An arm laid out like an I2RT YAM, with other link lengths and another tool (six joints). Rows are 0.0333 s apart.
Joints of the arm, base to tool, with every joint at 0 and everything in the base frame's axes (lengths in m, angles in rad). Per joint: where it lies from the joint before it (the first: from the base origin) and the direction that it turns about. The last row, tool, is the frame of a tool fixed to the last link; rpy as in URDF.
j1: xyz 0 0 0.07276 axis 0 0 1
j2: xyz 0.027 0.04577 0.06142 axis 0 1 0
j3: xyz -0.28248 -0.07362 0 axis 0 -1 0
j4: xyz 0.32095 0.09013 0.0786 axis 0 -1 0
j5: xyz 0.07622 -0.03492 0.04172 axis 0 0 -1
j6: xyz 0.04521 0 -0.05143 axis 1 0 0
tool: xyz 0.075 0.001 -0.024 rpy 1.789 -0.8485 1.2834
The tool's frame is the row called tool.
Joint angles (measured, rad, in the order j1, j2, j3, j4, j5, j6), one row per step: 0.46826, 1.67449, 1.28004, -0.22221, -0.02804, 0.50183; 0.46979, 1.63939, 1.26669, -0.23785, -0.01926, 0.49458; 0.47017, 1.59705, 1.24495, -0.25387, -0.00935, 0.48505; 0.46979, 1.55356, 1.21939, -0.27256, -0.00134, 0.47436; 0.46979, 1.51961, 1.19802, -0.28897, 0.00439, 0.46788; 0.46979, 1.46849, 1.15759, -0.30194, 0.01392, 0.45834; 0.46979, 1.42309, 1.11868, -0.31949, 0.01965, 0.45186; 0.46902, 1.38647, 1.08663, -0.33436, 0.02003, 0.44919; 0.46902, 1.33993, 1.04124, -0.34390, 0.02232, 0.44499; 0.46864, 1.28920, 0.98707, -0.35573, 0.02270, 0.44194
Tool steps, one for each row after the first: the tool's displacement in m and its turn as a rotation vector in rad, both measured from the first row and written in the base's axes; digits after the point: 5 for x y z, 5 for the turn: -0.00697, -0.00398, 0.00869, -0.00696, -0.01057, -0.00147; -0.01575, -0.00978, 0.01649, -0.01685, -0.02088, -0.00377; -0.02560, -0.01633, 0.02217, -0.02906, -0.02631, -0.00455; -0.03391, -0.02147, 0.02533, -0.03848, -0.02678, -0.00543; -0.04616, -0.02920, 0.02727, -0.05141, -0.03068, -0.00766; -0.05838, -0.03633, 0.02615, -0.06417, -0.02464, -0.00822; -0.06847, -0.04196, 0.02447, -0.07100, -0.01653, -0.00738; -0.08083, -0.04863, 0.02092, -0.07908, -0.01117, -0.00646; -0.09510, -0.05616, 0.01402, -0.08841, 0.00124, -0.00475
